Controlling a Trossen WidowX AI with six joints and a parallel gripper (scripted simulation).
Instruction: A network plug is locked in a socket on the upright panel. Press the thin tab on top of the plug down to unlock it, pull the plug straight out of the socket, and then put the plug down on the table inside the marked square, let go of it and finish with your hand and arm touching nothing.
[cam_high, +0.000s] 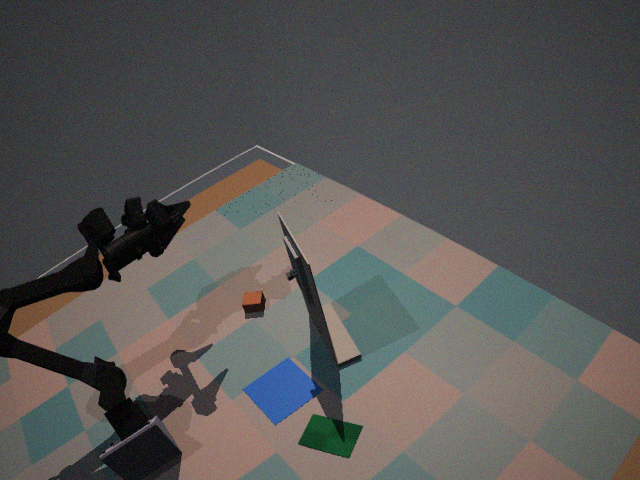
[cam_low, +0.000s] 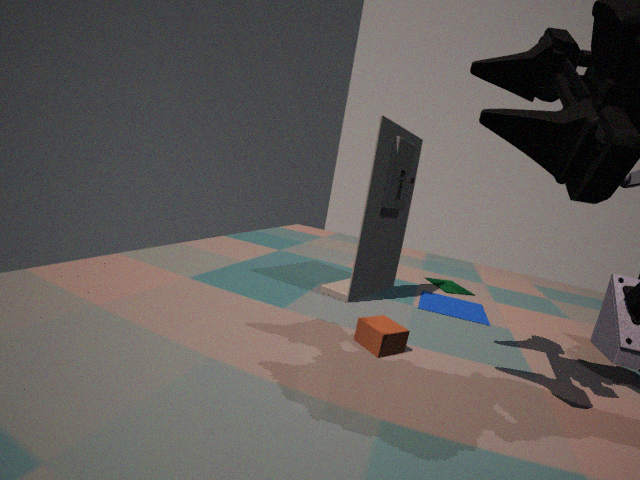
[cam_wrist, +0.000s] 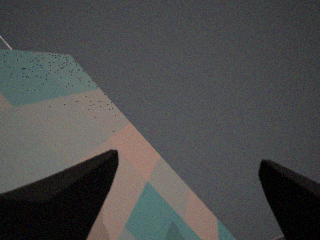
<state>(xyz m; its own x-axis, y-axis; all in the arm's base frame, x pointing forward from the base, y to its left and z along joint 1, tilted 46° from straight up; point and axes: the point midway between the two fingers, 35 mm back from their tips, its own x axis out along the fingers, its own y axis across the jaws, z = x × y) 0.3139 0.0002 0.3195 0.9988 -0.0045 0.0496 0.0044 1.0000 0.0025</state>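
Right now the grey network plug is 50 mm ahead of my gripper tip, 280 mm to the right of it and 70 mm below it. The rest, counted from my gripper tip: orange block: 40 mm ahead, 80 mm to the right, 260 mm below; then upright panel: 70 mm ahead, 280 mm to the right, 150 mm below; then blue marked square: 80 mm behind, 310 mm to the right, 270 mm below.
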